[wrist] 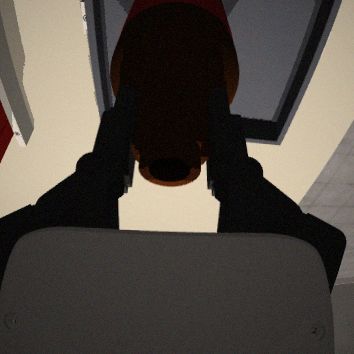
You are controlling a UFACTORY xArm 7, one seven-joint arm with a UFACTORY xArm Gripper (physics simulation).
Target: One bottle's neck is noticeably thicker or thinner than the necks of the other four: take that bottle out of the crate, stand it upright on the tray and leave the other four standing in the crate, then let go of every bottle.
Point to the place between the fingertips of my gripper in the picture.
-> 172,106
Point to a dark brown bottle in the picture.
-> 173,61
